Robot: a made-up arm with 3 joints. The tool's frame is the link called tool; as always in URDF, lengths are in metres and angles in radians. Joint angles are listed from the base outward. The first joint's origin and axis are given. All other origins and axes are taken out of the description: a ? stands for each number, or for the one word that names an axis. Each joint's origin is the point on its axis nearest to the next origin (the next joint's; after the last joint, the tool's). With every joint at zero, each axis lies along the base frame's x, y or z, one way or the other. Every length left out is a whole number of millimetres.
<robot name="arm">
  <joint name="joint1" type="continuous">
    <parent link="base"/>
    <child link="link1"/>
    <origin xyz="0 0 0.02" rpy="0 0 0"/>
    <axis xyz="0 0 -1"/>
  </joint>
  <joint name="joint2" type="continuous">
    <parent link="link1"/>
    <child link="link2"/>
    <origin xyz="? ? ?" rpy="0 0 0"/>
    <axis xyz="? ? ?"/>
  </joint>
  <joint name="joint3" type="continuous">
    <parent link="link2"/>
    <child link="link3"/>
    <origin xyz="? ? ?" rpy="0 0 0"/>
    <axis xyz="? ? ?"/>
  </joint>
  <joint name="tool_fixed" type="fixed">
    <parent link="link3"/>
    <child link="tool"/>
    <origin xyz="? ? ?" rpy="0 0 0"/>
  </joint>
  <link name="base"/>
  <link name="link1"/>
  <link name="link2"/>
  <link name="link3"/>
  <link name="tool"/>
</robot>
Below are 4 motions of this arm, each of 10 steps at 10 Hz.
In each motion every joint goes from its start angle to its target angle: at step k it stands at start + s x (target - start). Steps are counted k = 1, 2, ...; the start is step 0. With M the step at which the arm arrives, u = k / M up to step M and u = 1 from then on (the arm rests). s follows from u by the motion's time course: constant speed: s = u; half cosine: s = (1 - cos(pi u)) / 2; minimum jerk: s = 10 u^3 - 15 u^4 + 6 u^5.
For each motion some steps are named. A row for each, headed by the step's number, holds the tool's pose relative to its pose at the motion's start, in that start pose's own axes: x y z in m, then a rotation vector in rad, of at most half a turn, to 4 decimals.
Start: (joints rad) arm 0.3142 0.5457 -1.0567
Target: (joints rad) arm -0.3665 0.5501 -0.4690
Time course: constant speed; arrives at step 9
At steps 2, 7, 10:
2: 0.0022 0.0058 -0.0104 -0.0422 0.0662 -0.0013
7: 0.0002 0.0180 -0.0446 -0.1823 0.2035 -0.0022
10: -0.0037 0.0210 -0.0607 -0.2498 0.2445 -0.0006

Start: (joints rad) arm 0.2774 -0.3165 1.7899
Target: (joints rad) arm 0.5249 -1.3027 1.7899
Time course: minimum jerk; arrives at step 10
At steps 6, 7, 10:
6: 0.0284 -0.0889 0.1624 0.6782 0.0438 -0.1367
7: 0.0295 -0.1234 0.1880 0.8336 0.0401 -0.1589
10: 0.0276 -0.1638 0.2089 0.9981 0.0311 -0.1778

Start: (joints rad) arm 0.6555 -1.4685 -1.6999
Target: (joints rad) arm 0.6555 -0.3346 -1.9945
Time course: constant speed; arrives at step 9
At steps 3, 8, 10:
3: -0.0230 -0.0281 0.0380 0.3721 -0.0670 0.0970
8: -0.0630 -0.0981 0.0622 0.9766 -0.2598 0.2393
10: -0.0708 -0.1126 0.0601 1.0945 -0.3105 0.2623

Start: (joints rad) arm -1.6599 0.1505 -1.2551
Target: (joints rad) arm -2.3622 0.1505 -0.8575
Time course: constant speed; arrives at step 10
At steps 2, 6, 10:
2: -0.0100 0.0043 -0.0018 -0.0073 0.0197 0.0594
6: -0.0320 0.0113 -0.0058 -0.0265 0.0570 0.1781
10: -0.0567 0.0153 -0.0103 -0.0510 0.0902 0.2971

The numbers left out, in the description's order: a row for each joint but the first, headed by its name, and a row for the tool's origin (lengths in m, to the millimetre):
joint2: xyz -0.06 0.03 0, axis 0 1 0
joint3: xyz 0.08 0 0.05, axis 0 0 -1
tool: xyz -0.01 0.2 0

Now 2 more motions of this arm.
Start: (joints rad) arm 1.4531 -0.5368 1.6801
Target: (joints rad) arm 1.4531 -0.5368 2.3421
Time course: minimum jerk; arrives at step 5
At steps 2, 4, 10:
2: 0.0419 -0.0023 0.0000 0.0000 0.0000 -0.2101
4: 0.1187 -0.0318 0.0000 0.0000 0.0000 -0.6237
10: 0.1251 -0.0361 0.0000 0.0000 0.0000 -0.6620

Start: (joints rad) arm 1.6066 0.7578 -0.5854
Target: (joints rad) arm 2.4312 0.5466 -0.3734
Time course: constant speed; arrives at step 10
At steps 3, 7, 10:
3: 0.0439 -0.0130 0.0325 0.1067 -0.1402 -0.2484
7: 0.0905 -0.0534 0.0798 0.2497 -0.3059 -0.5943
10: 0.1120 -0.0988 0.1136 0.3579 -0.4135 -0.8632

